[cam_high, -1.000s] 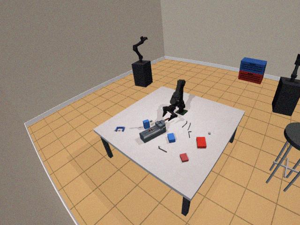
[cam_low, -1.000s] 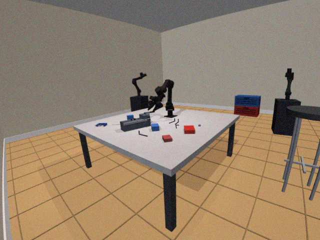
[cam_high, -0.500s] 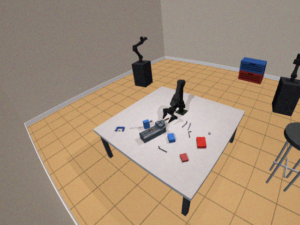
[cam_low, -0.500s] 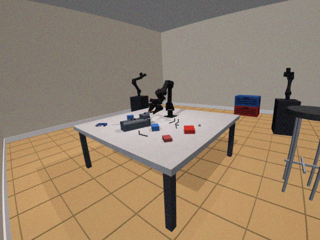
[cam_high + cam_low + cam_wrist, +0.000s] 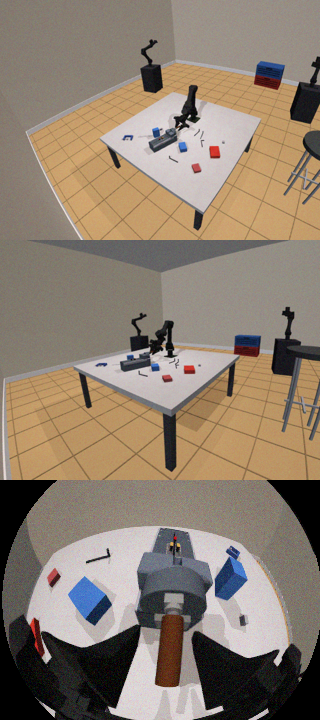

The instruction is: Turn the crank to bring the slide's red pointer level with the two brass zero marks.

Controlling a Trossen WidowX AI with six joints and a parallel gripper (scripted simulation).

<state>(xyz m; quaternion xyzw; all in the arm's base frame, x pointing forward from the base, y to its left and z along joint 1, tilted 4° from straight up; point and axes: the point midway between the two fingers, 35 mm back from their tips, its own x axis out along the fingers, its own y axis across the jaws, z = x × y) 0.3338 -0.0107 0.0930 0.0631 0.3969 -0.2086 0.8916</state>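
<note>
The brown crank handle is 20 mm behind my gripper tip, 20 mm above it and 10 mm to the left of it. Also, from my gripper tip: red pointer (180 mm ahead, 90 mm to the right, 20 mm below).
</note>
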